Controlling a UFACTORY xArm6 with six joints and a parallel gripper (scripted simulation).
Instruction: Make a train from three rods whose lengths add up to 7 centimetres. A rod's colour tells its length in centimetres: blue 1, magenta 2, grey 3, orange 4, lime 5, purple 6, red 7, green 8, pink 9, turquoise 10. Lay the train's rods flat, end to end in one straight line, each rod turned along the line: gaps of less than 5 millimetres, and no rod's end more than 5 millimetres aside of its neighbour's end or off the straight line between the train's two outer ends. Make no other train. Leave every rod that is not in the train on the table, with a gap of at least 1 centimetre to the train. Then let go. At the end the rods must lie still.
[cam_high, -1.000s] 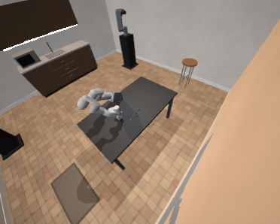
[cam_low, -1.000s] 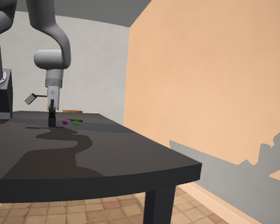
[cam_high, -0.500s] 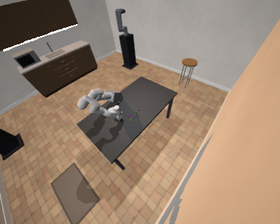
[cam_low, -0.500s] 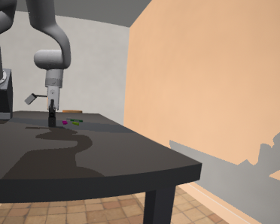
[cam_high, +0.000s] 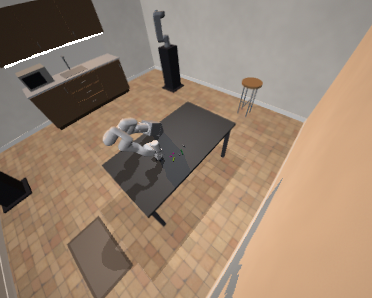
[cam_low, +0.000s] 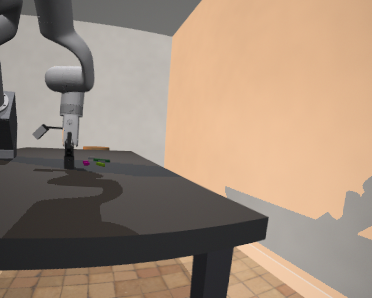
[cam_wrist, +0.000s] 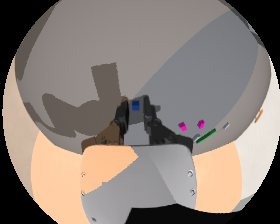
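My gripper is now 20 mm above the blue rod. Round my hand: pale grey piece 180 mm to the left, 110 mm ahead, 20 mm below; then lime rod 110 mm ahead, 90 mm to the left, 20 mm below; then magenta rod 100 mm to the left, 50 mm ahead, 20 mm below.
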